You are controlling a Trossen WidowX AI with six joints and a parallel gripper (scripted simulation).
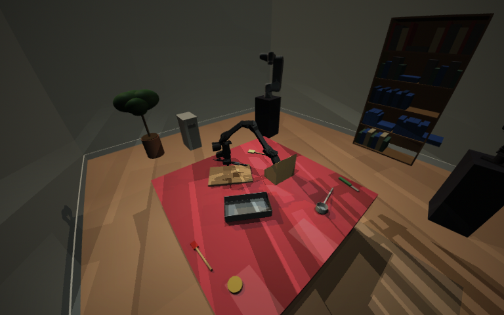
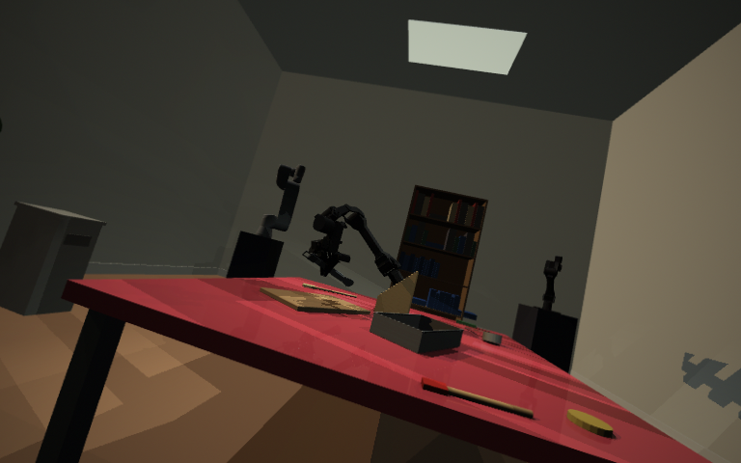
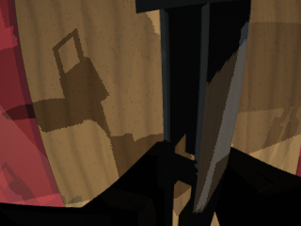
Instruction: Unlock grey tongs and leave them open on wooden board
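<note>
My gripper tip is now 1 cm past the wooden board, 1 cm to the right of it and 10 cm above it. From my gripper tip the other things lie so: red-headed spatula: 54 cm ahead, 40 cm to the left, 10 cm below; roasting tin: 15 cm ahead, 37 cm to the left, 8 cm below.
</note>
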